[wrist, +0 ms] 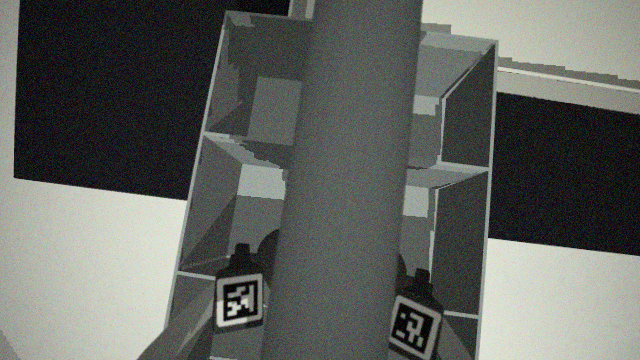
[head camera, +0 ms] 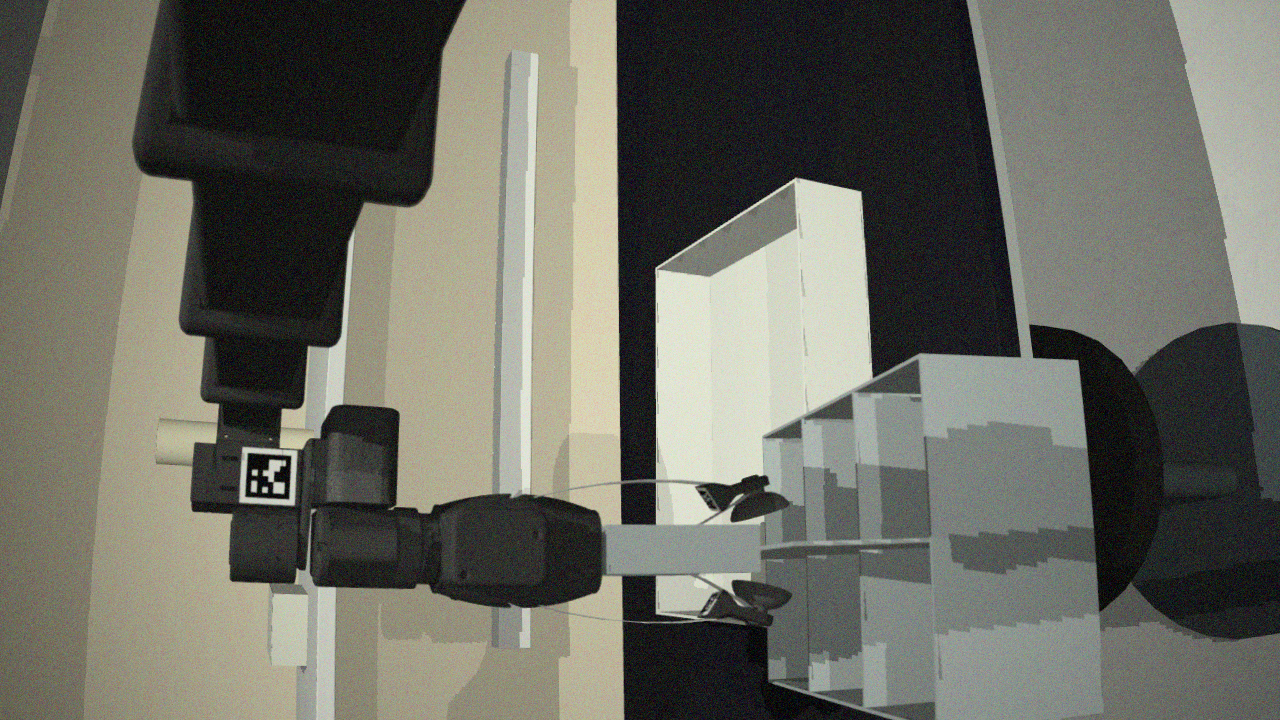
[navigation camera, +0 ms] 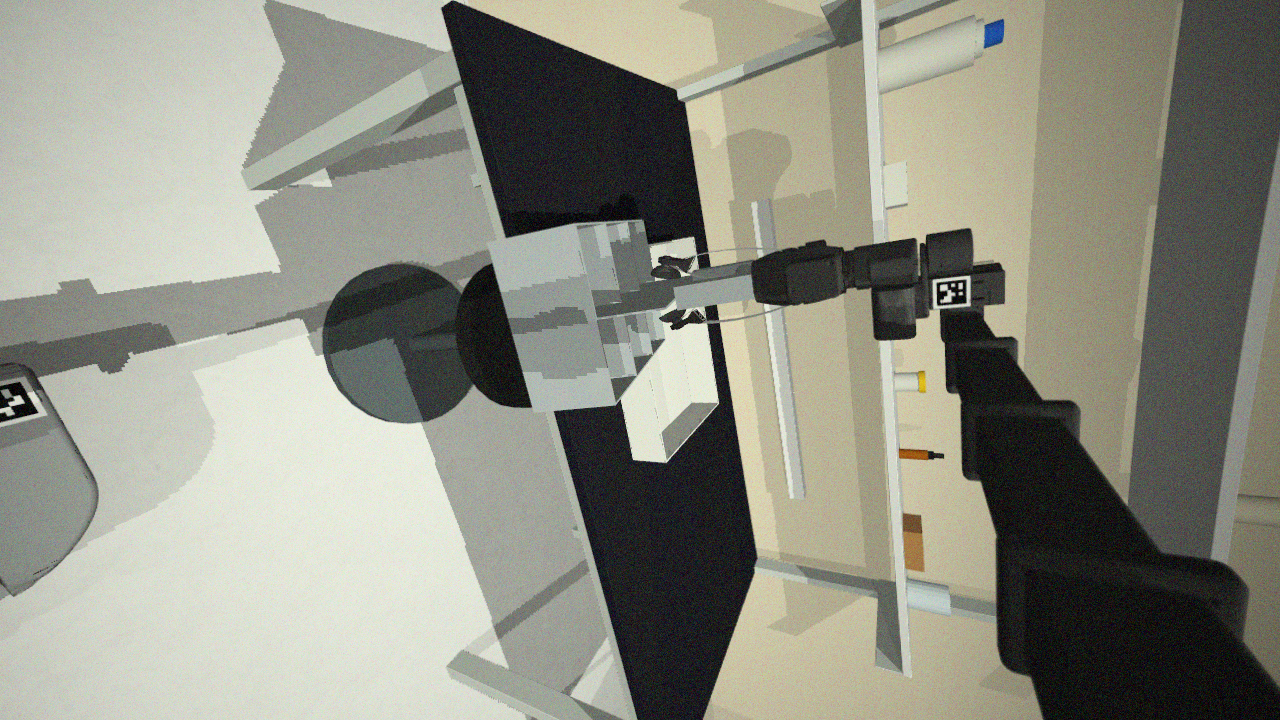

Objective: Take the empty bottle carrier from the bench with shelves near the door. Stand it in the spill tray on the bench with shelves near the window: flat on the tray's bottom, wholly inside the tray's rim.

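Frame: origin at the robot's base, x ahead, y left, z up, level; millimetres.
Where they show: gripper, fingertip midpoint: (head camera: 785, 550) (navigation camera: 656, 295).
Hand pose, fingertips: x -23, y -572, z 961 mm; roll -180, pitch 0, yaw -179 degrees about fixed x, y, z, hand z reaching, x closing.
Note:
Each offset is from my fingertips to the top centre of the thing. "*": to the spot under its first point. Level surfaces: height alone.
The empty grey bottle carrier @[dx +1, dy -21, dz +140 mm] (head camera: 1006, 537) (navigation camera: 554, 331) (wrist: 462, 240) hangs roughly upright in my gripper (head camera: 760, 550) (navigation camera: 680, 293) (wrist: 330, 262), which is shut on its long upright handle. Its open compartments show from above in the wrist view. The white spill tray @[dx -142, dy -305, dz -122 mm] (head camera: 832, 295) (navigation camera: 648, 429) (wrist: 565, 92) lies on the black bench top @[dz -198 mm] (head camera: 698, 107) (navigation camera: 626, 537) (wrist: 100, 100). The carrier is higher than the tray and nearer the bench's front edge, and hides part of the tray in the head and navigation views. The carrier's underside is hidden.
A shelf board (navigation camera: 892, 429) above the bench bears a blue-capped bottle @[* dx +282, dy -506, dz +337 mm] (navigation camera: 930, 53), a yellow-capped bottle @[* dx -345, dy -583, dz +287 mm] (navigation camera: 908, 381) and an orange item @[* dx -548, dy -618, dz +289 mm] (navigation camera: 913, 454). A pale rail @[* dx -417, dy -713, dz -27 mm] (head camera: 519, 268) (navigation camera: 778, 358) runs below it. A dark round stool-like object (head camera: 1109, 447) (navigation camera: 402, 340) stands at the bench's front.

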